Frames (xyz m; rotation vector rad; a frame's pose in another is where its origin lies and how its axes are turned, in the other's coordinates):
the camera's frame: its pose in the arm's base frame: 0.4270 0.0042 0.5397 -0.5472 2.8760 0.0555
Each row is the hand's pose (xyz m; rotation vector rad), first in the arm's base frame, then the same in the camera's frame.
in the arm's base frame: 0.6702 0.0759 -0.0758 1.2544 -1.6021 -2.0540
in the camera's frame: -0.1142 -0.0208 0.6555 -1.7200 0.1327 -0.5544
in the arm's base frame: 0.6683 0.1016 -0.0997 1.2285 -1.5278 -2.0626
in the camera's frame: -0.1166 0.0038 0.6804 -1.7719 0.1751 -0.5555
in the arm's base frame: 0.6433 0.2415 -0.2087 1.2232 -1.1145 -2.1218
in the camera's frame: -0.1207 0.1435 0.7925 -2.0407 0.3111 -0.6664
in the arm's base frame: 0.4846 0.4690 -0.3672 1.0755 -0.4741 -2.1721
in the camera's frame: -0.0241 0.4138 0.9328 -2.5055 0.5346 -0.7500
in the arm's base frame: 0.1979 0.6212 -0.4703 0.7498 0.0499 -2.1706
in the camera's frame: 0.2039 0.6608 0.9874 -2.9685 0.7612 -0.6090
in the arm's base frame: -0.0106 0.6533 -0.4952 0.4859 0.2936 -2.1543
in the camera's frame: 0.3871 0.7673 0.9723 2.7999 -0.7662 0.3303
